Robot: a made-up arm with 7 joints. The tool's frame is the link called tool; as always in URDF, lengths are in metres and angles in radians. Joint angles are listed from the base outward.
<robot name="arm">
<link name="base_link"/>
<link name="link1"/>
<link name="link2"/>
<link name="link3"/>
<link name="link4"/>
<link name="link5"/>
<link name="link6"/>
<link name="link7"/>
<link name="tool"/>
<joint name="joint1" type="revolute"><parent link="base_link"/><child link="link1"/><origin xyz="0 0.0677 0" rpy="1.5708 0 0"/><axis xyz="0 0 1"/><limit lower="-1.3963" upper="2"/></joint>
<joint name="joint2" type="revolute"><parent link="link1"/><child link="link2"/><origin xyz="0 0 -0.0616" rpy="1.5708 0 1.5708"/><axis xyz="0 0 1"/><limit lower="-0.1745" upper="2"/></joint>
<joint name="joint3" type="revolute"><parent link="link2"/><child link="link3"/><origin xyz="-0.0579 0 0" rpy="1.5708 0 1.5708"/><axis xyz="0 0 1"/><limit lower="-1.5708" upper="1.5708"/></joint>
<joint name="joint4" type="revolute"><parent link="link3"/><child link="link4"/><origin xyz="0 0 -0.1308" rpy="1.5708 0 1.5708"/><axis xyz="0 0 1"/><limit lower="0" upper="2.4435"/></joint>
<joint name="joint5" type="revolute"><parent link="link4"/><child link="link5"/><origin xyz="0 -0.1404 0" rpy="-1.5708 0 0"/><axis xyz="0 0 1"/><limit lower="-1.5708" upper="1.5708"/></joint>
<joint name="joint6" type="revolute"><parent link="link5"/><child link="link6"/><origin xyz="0 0 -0.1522" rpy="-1.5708 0 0"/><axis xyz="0 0 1"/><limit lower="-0.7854" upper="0.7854"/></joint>
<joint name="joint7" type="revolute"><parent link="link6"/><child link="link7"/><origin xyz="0 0 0" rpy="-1.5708 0 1.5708"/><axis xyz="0 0 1"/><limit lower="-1.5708" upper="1.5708"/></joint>
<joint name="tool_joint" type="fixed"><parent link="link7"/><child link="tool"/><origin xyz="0 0 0" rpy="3.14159 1.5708 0"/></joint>
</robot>
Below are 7 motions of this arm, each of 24 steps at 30 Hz.
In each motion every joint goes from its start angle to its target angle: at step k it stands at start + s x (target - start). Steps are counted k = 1, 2, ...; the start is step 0. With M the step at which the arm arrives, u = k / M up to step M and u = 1 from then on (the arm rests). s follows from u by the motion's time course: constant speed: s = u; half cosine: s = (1 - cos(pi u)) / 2; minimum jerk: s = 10 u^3 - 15 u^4 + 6 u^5.
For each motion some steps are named. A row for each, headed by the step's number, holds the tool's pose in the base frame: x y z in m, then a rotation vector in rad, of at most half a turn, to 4 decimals.
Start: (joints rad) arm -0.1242 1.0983 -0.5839 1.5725 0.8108 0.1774 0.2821
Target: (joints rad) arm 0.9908 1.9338 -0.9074 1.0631 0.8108 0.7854 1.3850
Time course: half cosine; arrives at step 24
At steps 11, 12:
11: 0.2762 0.3596 -0.1264 -0.1239 -0.4780 -0.5809
12: 0.2755 0.3803 -0.0998 -0.1062 -0.4614 -0.5397

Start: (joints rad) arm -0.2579 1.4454 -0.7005 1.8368 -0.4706 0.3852 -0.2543
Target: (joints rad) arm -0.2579 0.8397 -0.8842 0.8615 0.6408 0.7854 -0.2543
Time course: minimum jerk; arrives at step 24
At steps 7, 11, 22, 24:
7: 0.1530 0.2383 -0.2702 0.8895 -0.5534 -1.5358
11: 0.1293 0.2683 -0.3181 0.8051 -0.2122 -1.1680
22: 0.0398 0.2969 -0.4038 0.5723 0.4959 -0.4637
24: 0.0389 0.2970 -0.4044 0.5701 0.5019 -0.4578

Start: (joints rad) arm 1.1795 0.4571 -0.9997 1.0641 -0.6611 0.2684 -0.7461
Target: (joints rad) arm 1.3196 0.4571 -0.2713 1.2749 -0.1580 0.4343 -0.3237
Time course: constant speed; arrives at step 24
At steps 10, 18, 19, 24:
10: 0.3995 0.1113 0.0789 1.5278 -1.9986 -0.3340
18: 0.3693 0.1486 0.1490 1.2419 -2.0207 -0.0445
19: 0.3645 0.1540 0.1568 1.2025 -2.0269 -0.0128
24: 0.3373 0.1829 0.1918 0.9965 -2.0693 0.1306

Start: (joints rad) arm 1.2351 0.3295 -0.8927 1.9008 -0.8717 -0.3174 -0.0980
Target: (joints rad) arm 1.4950 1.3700 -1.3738 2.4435 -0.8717 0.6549 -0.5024
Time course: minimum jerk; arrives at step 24
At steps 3, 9, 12, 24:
3: 0.2066 -0.0431 0.1102 -0.7988 2.1603 1.2295
9: 0.2013 -0.0208 0.0851 -1.0715 2.1342 1.2046
12: 0.1965 0.0024 0.0634 -1.3189 2.0982 1.1476
24: 0.1759 0.0578 0.0236 -1.9150 1.9388 0.8891

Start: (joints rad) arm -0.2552 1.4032 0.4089 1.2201 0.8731 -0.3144 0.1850
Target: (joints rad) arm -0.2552 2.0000 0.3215 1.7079 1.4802 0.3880 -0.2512
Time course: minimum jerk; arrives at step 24
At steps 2, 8, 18, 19, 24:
2: 0.2595 0.4318 -0.0052 0.6060 -1.7421 -0.3404
8: 0.2782 0.3943 0.0275 0.5612 -1.7120 -0.3095
18: 0.3039 0.2478 0.0726 0.4955 -1.3496 -0.3511
19: 0.3036 0.2396 0.0723 0.4998 -1.3187 -0.3599
24: 0.3027 0.2264 0.0710 0.5091 -1.2655 -0.3758

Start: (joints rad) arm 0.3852 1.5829 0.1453 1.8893 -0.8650 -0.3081 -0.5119
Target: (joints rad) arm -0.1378 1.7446 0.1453 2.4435 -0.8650 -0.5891 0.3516
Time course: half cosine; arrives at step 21
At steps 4, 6, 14, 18, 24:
4: 0.2409 0.2120 0.1294 -1.7961 1.4141 1.5757
6: 0.2415 0.1962 0.1145 -1.7124 1.3733 1.7382
14: 0.2151 0.1179 0.0287 -1.1094 0.9362 2.4182
18: 0.1934 0.0949 0.0011 -0.8696 0.7245 2.5354
24: 0.1872 0.0897 -0.0051 -0.8114 0.6708 2.5529

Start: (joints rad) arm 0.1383 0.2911 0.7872 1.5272 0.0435 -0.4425 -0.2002
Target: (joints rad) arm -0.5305 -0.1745 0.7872 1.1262 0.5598 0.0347 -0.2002
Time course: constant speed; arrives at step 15
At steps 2, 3, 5, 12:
2: 0.2134 0.3795 -0.1543 0.9420 -1.8915 0.6763
3: 0.2058 0.3752 -0.1790 0.8919 -1.7890 0.7251
5: 0.1848 0.3640 -0.2269 0.8005 -1.5790 0.8195
12: 0.0591 0.2985 -0.3584 0.5558 -0.8143 1.1302

